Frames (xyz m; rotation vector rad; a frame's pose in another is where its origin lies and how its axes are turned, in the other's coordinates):
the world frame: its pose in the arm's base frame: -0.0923 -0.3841 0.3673 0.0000 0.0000 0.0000
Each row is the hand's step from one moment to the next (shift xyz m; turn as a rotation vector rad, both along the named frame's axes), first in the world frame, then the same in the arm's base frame.
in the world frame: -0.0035 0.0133 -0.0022 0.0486 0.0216 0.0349
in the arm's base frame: -0.0035 0.0133 -0.0022 0.0486 0.0216 0.0349
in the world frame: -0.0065 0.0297 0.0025 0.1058 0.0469 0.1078
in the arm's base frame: -0.0065 0.0297 0.0025 0.1058 0.0469 0.1078
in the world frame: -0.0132 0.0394 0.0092 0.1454 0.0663 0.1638
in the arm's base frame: -0.0132 0.0394 0.0092 0.1454 0.0663 0.1638
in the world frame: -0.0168 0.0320 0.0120 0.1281 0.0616 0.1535
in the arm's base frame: -0.0168 0.0320 0.0120 0.1281 0.0616 0.1535
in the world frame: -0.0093 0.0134 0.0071 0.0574 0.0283 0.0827
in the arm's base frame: -0.0093 0.0134 0.0071 0.0574 0.0283 0.0827
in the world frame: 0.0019 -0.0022 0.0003 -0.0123 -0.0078 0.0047
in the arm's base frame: 0.0019 -0.0022 0.0003 -0.0123 -0.0078 0.0047
